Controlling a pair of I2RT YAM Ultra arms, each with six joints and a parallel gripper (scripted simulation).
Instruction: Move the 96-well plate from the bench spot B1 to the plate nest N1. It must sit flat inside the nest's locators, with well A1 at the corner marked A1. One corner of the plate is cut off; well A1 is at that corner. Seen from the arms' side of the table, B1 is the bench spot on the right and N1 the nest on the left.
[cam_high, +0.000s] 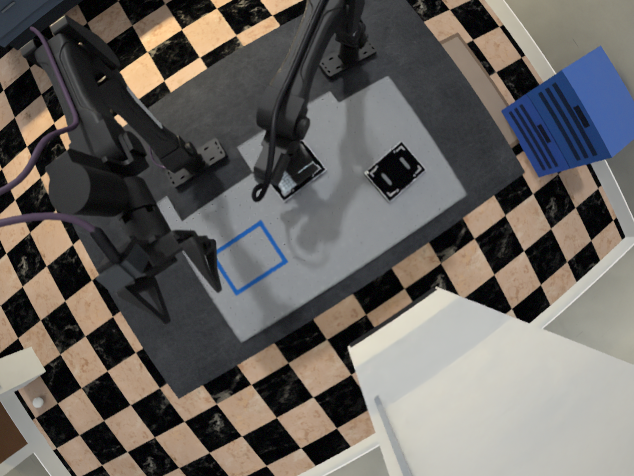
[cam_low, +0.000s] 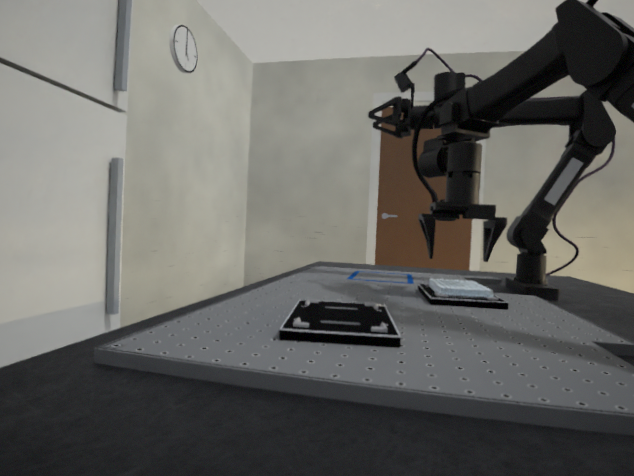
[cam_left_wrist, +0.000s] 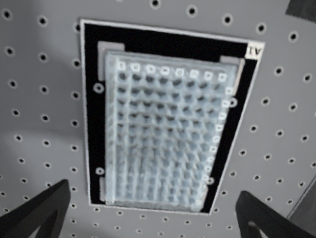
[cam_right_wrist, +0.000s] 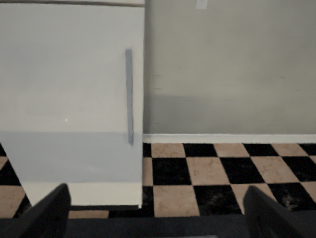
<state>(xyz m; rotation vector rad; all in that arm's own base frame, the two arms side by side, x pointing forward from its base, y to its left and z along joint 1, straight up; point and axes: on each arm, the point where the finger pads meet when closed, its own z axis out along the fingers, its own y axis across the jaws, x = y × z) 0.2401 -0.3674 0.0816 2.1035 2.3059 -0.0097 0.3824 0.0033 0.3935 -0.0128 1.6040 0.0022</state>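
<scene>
My left gripper is now 6 cm above the clear 96-well plate.
</scene>
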